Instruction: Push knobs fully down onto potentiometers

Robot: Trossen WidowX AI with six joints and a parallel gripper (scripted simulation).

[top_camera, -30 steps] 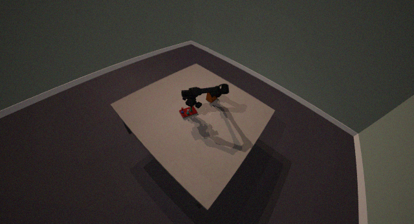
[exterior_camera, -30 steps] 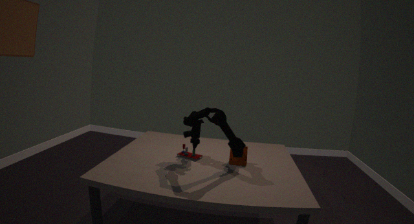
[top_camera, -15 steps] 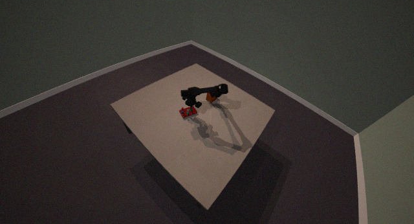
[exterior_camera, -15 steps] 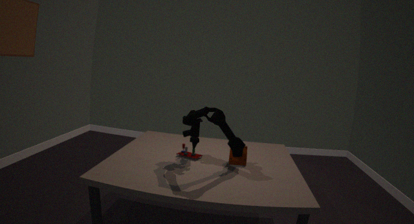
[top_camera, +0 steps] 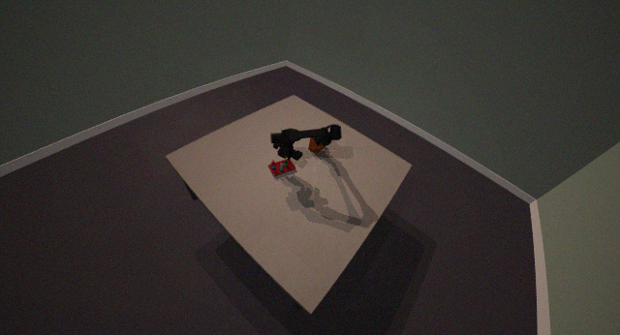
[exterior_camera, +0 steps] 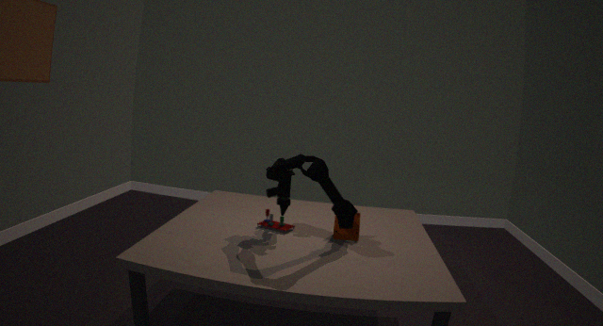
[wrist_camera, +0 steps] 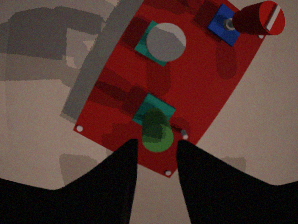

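Now: the green knob 3 cm below my gripper tip. The rest, counted from my gripper tip: red knob 8 cm ahead, 5 cm to the right, 1 cm below.
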